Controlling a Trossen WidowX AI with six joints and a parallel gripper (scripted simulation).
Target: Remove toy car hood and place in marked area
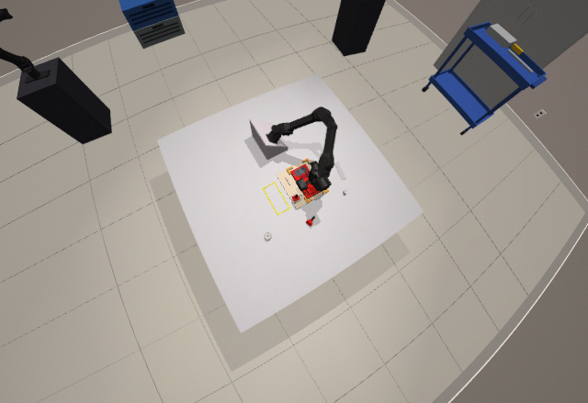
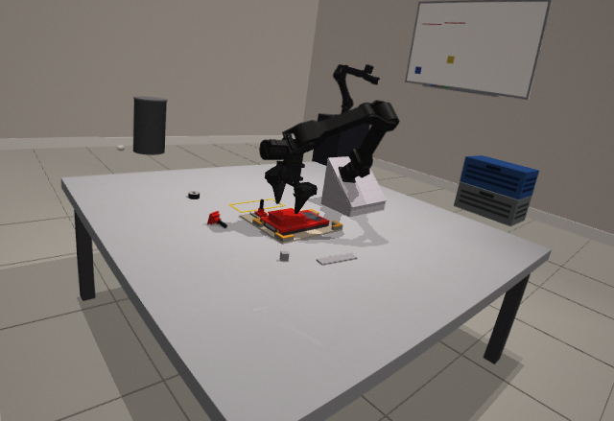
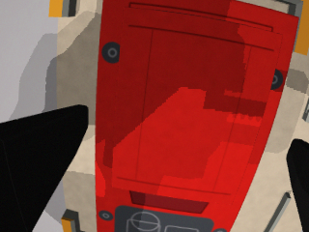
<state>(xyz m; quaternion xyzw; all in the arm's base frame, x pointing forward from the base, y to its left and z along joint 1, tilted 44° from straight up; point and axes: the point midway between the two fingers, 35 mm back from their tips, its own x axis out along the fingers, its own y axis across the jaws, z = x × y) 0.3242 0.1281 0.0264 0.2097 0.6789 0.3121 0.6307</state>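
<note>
Now: the red hood panel 3 cm below my gripper tip. Round my gripper tip: round black-and-white piece (34 cm to the right, 17 cm ahead, 6 cm below); grey flat strip (23 cm to the left, 6 cm below, 2 cm behind).
</note>
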